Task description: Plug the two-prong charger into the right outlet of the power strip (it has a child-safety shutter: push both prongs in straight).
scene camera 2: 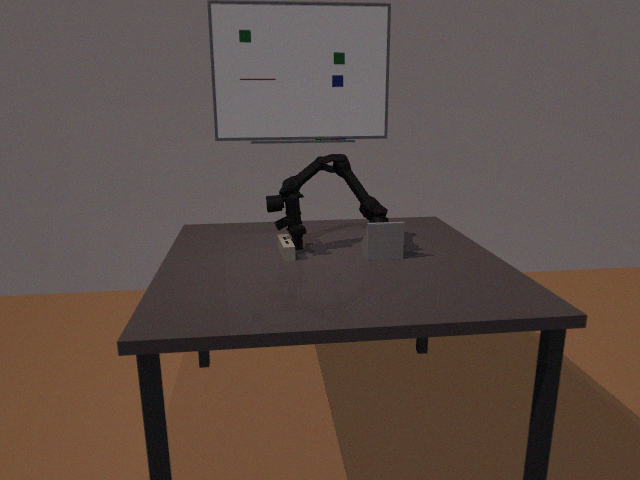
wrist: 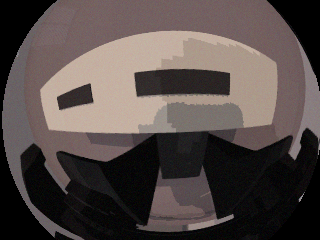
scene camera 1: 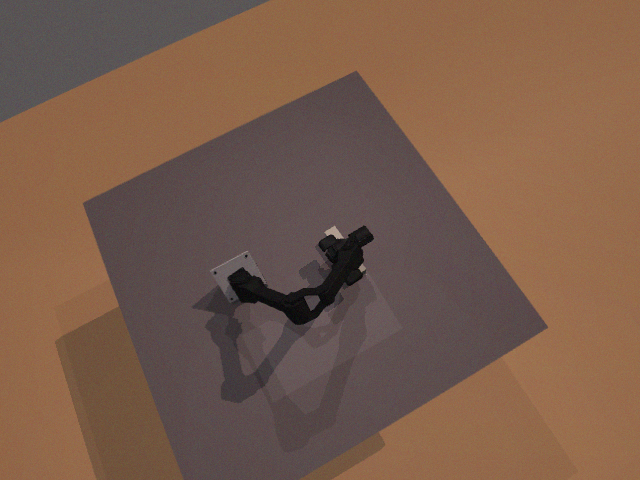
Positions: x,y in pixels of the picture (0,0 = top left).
Labels:
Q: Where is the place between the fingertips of my gripper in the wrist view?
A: At 179,136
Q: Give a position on a two-prong charger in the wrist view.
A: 181,154

